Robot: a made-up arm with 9 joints. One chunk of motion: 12 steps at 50 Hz.
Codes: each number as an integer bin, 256 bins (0 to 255) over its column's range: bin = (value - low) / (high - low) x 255, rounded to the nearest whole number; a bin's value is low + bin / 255 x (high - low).
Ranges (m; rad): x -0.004..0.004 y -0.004..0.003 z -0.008..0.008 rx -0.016..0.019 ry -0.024..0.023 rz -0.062..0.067
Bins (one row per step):
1: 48 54 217 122 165 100
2: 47 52 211 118 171 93
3: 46 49 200 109 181 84
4: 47 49 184 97 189 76
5: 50 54 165 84 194 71
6: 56 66 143 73 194 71
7: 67 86 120 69 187 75
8: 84 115 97 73 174 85
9: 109 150 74 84 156 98
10: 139 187 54 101 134 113
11: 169 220 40 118 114 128
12: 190 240 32 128 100 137
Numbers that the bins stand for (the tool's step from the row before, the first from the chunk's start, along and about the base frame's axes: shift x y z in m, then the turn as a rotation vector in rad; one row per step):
1: -0.00249 -0.00252 0.00562 0.00075 0.00641 -0.01141
2: -0.00253 -0.00257 0.00524 0.00020 0.00752 -0.01495
3: -0.00256 -0.00265 0.00455 -0.00104 0.00936 -0.01951
4: -0.00253 -0.00265 0.00355 -0.00269 0.01084 -0.02355
5: -0.00243 -0.00252 0.00235 -0.00447 0.01176 -0.02608
6: -0.00224 -0.00219 0.00097 -0.00598 0.01176 -0.02608
7: -0.00190 -0.00164 -0.00047 -0.00653 0.01047 -0.02406
8: -0.00136 -0.00084 -0.00191 -0.00598 0.00807 -0.01900
9: -0.00058 0.00012 -0.00336 -0.00447 0.00475 -0.01242
10: 0.00036 0.00113 -0.00461 -0.00214 0.00070 -0.00484
11: 0.00130 0.00204 -0.00549 0.00020 -0.00299 0.00275
12: 0.00196 0.00259 -0.00599 0.00157 -0.00557 0.00731

